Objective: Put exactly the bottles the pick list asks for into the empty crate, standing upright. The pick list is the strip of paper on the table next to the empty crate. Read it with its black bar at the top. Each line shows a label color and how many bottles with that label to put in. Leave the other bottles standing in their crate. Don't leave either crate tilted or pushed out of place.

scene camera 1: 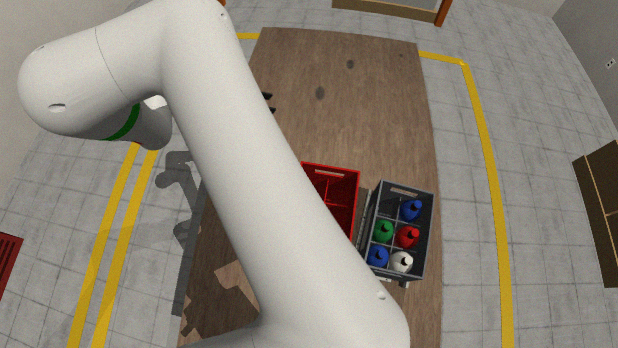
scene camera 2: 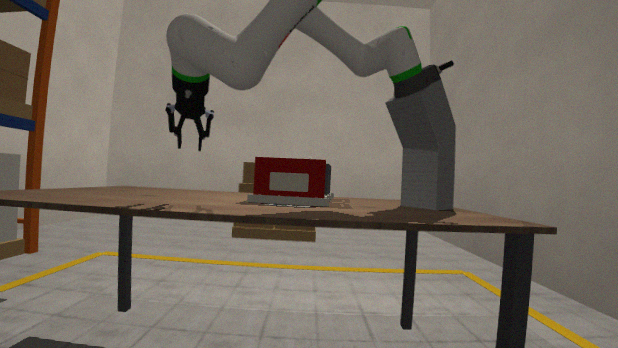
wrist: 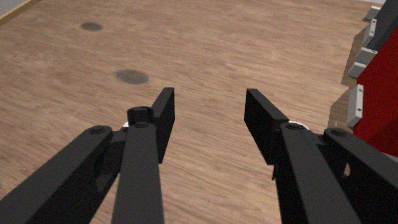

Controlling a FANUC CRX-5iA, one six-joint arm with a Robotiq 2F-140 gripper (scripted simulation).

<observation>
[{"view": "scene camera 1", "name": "grey crate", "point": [387, 201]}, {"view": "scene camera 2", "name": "my gripper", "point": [190, 146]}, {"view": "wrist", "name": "my gripper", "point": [209, 104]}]
</observation>
